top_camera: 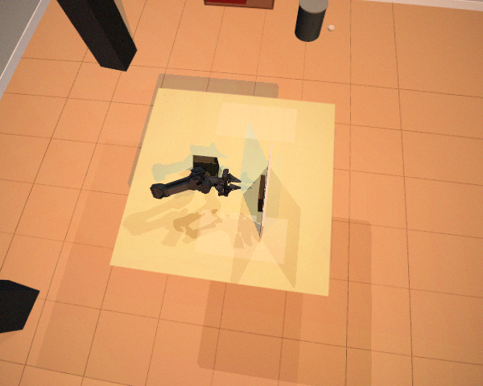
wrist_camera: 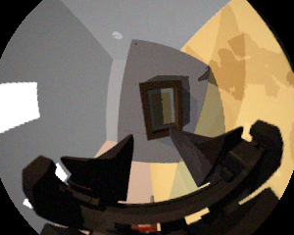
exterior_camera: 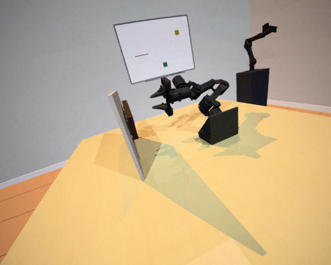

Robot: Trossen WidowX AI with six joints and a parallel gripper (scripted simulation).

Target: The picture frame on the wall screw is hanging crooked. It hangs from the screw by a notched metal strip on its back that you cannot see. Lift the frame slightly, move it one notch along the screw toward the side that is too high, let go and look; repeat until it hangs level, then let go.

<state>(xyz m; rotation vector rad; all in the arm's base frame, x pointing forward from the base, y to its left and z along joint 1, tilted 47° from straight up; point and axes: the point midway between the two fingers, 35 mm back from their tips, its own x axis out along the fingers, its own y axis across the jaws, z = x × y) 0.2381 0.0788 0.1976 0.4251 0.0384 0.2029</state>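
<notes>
My gripper tip is 130 mm short of the brown picture frame and 50 mm above it. Also, from my gripper tip: upright wall panel 140 mm ahead, 10 mm to the left, 60 mm below.
</notes>
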